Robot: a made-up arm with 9 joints. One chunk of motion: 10 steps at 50 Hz.
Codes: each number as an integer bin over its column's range. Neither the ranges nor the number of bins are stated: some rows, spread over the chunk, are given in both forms.
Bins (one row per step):
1: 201 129 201 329 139 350 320 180 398
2: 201 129 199 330 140 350 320 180 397
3: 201 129 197 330 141 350 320 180 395
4: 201 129 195 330 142 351 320 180 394
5: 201 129 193 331 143 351 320 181 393
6: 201 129 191 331 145 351 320 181 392
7: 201 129 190 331 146 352 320 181 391
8: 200 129 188 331 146 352 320 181 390
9: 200 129 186 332 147 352 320 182 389
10: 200 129 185 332 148 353 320 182 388
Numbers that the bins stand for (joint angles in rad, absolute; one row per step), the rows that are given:
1: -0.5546 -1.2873 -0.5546 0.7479 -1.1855 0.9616 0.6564 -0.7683 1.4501
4: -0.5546 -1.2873 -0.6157 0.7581 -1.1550 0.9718 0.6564 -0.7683 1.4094
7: -0.5546 -1.2873 -0.6665 0.7683 -1.1143 0.9820 0.6564 -0.7581 1.3789
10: -0.5648 -1.2873 -0.7174 0.7785 -1.0939 0.9922 0.6564 -0.7479 1.3483
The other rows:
2: -0.5546 -1.2873 -0.5750 0.7581 -1.1753 0.9616 0.6564 -0.7683 1.4399
3: -0.5546 -1.2873 -0.5953 0.7581 -1.1652 0.9616 0.6564 -0.7683 1.4196
5: -0.5546 -1.2873 -0.6360 0.7683 -1.1448 0.9718 0.6564 -0.7581 1.3992
6: -0.5546 -1.2873 -0.6564 0.7683 -1.1245 0.9718 0.6564 -0.7581 1.3890
8: -0.5648 -1.2873 -0.6869 0.7683 -1.1143 0.9820 0.6564 -0.7581 1.3687
9: -0.5648 -1.2873 -0.7072 0.7785 -1.1041 0.9820 0.6564 -0.7479 1.3585

